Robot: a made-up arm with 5 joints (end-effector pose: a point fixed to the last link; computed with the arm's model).
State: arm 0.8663 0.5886 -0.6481 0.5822 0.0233
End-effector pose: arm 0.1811 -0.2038 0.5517 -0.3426 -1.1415 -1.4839
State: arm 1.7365 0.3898 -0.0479 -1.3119 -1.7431
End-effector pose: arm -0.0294 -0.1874 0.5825 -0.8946 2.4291 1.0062
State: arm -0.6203 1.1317 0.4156 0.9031 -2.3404
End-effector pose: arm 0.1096 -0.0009 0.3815 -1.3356 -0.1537 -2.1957
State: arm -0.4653 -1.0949 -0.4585 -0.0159 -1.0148
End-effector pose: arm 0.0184 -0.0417 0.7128 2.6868 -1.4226 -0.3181
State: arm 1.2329 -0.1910 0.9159 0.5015 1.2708
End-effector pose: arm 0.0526 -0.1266 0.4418 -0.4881 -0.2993 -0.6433
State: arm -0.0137 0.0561 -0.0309 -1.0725 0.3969
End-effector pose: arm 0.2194 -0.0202 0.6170 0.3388 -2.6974 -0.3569
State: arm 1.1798 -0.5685 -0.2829 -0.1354 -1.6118
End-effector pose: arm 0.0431 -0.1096 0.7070 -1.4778 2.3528 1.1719
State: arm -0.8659 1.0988 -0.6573 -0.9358 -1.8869
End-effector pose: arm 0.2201 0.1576 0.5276 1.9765 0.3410 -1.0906
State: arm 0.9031 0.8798 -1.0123 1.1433 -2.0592
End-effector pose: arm 0.1623 -0.2273 0.5316 -0.4738 0.1899 2.6213
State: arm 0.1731 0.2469 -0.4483 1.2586 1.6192
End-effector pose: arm 0.2195 -0.0661 0.5478 -0.3841 -0.6494 0.7267
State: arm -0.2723 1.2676 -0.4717 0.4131 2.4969
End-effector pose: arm 0.2366 0.0113 0.3945 -0.2585 -0.5791 2.0579
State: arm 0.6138 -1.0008 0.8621 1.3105 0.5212
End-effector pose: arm 0.1239 -0.0898 0.5065 -0.3079 -0.4693 -0.7989
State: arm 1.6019 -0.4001 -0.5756 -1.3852 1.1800
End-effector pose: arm 0.0111 -0.0555 0.7107 1.8787 1.1307 -0.5487
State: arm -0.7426 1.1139 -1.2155 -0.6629 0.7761
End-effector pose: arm 0.2398 0.1569 0.5857 0.7216 -2.3794 0.1624
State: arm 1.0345 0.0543 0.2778 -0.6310 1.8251
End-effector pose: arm 0.1130 -0.1962 0.5428 -1.8264 -1.0099 0.1198
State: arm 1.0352 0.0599 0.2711 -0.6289 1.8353
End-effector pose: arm 0.1130 -0.1967 0.5429 -1.8299 -1.0007 0.1277
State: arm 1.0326 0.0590 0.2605 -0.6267 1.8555
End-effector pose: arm 0.1135 -0.1969 0.5447 -1.8450 -0.9910 0.1456
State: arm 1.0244 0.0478 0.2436 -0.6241 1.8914
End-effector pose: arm 0.1147 -0.1967 0.5492 -1.8784 -0.9804 0.1790
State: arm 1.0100 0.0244 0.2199 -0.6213 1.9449
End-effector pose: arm 0.1168 -0.1956 0.5570 -1.9334 -0.9677 0.2281
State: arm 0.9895 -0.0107 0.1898 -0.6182 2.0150
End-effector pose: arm 0.1192 -0.1933 0.5678 -2.0095 -0.9508 0.2896
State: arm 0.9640 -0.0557 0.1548 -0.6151 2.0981
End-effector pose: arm 0.1216 -0.1895 0.5810 -2.1041 -0.9281 0.3567
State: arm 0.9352 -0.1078 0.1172 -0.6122 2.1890
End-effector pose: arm 0.1234 -0.1840 0.5958 -2.2117 -0.8982 0.4215
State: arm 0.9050 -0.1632 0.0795 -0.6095 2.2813
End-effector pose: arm 0.1241 -0.1770 0.6109 -2.3248 -0.8619 0.4767
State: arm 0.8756 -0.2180 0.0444 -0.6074 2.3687
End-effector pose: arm 0.1235 -0.1691 0.6249 -2.4351 -0.8214 0.5173
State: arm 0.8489 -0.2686 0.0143 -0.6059 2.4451
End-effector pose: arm 0.1220 -0.1612 0.6370 -2.5344 -0.7815 0.5421
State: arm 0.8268 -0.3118 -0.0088 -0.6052 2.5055
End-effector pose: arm 0.1199 -0.1541 0.6465 -2.6156 -0.7473 0.5532
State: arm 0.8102 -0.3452 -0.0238 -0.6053 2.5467
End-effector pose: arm 0.1179 -0.1486 0.6531 -2.6742 -0.7242 0.5550
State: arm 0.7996 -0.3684 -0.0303 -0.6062 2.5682
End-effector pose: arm 0.1165 -0.1449 0.6570 -2.7095 -0.7147 0.5518
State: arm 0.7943 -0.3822 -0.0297 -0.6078 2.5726
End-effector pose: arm 0.1157 -0.1430 0.6585 -2.7245 -0.7181 0.5469
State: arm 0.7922 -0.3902 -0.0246 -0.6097 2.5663
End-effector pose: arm 0.1155 -0.1423 0.6587 -2.7265 -0.7299 0.5416
